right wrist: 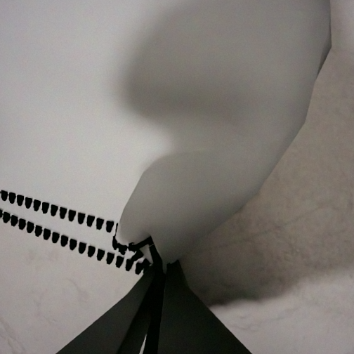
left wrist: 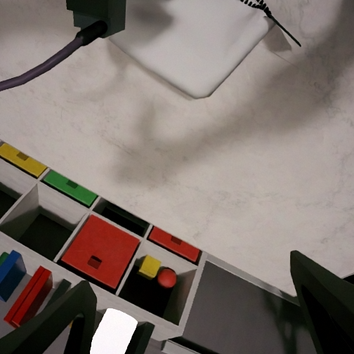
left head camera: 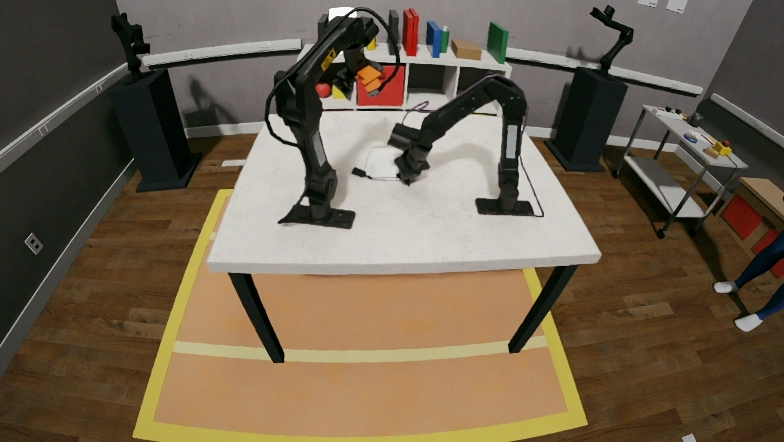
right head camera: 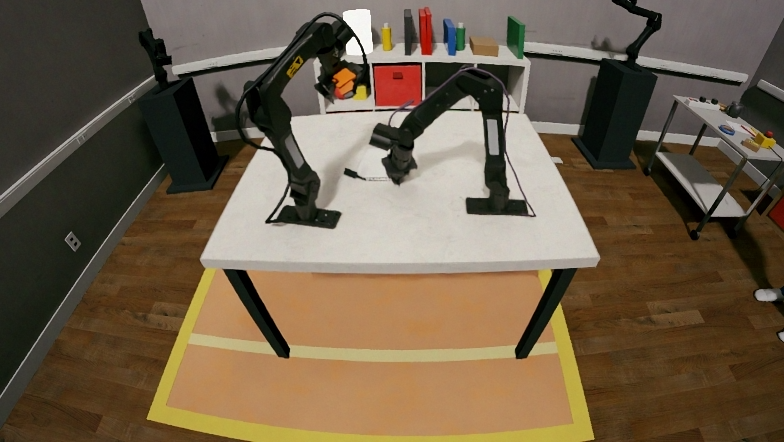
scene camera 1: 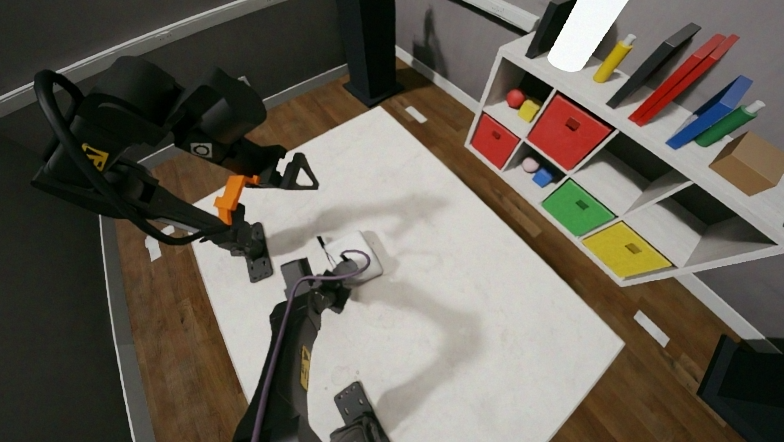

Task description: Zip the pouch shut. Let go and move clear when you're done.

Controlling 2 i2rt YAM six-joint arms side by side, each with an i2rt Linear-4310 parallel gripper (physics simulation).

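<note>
The white pouch (left head camera: 378, 160) (right head camera: 373, 162) (scene camera 1: 359, 247) (left wrist: 195, 50) (right wrist: 50, 100) lies flat mid-table. In the right wrist view, its black zip teeth (right wrist: 63, 214) run as two rows with a gap between them, towards its right corner. A black tab (left head camera: 358, 172) (right head camera: 350, 172) (scene camera 1: 321, 240) (left wrist: 286, 32) sticks out at the zip's left end. My right gripper (right wrist: 168, 269) (left head camera: 406, 182) (right head camera: 398, 182) is shut on the pouch's right corner by the zip's end, bunching the cloth. My left gripper (left wrist: 186, 277) is open and empty, high above the table, away from the pouch.
The white table (left head camera: 428, 241) (scene camera 1: 455, 263) carries both arms. The left arm's raised links stand left of the pouch; the right arm reaches over from the right. A white shelf unit (scene camera 1: 488, 82) with coloured bins stands behind the table.
</note>
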